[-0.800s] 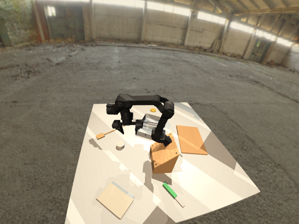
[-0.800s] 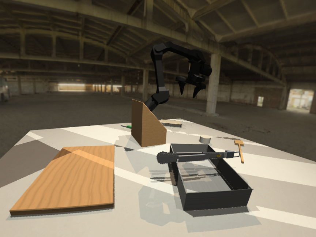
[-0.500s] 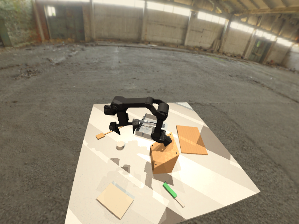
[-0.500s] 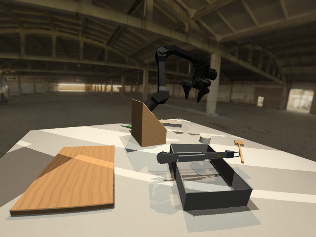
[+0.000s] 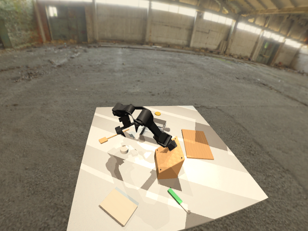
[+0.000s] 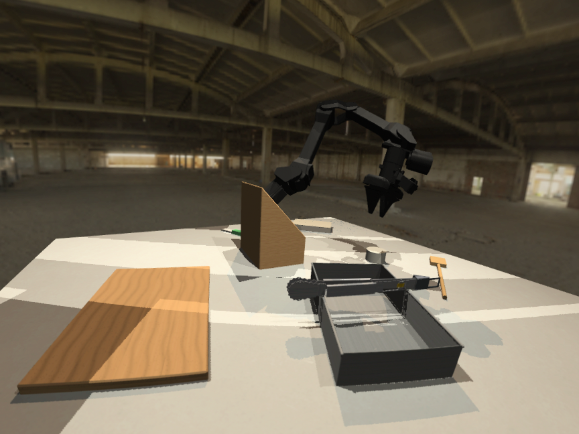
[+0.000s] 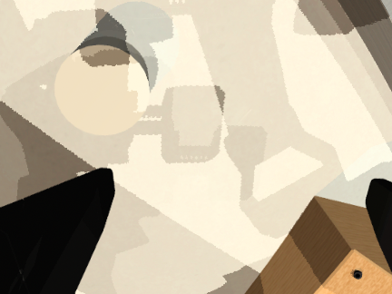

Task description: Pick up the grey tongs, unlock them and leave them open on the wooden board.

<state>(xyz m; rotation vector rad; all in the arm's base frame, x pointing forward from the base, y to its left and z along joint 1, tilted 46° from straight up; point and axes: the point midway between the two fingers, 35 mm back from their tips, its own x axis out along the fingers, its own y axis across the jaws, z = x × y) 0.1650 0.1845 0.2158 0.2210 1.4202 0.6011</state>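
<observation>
The roasting tin lies 230 mm to the right of my gripper tip, 190 mm ahead of it and 130 mm below it. From my gripper tip the other things lie so: tan slab (440 mm behind, 150 mm below, 100 mm to the left); then yellow lock piece (210 mm ahead, 160 mm to the right, 90 mm below); then white puck (140 mm below, 60 mm to the left, 20 mm behind).
</observation>
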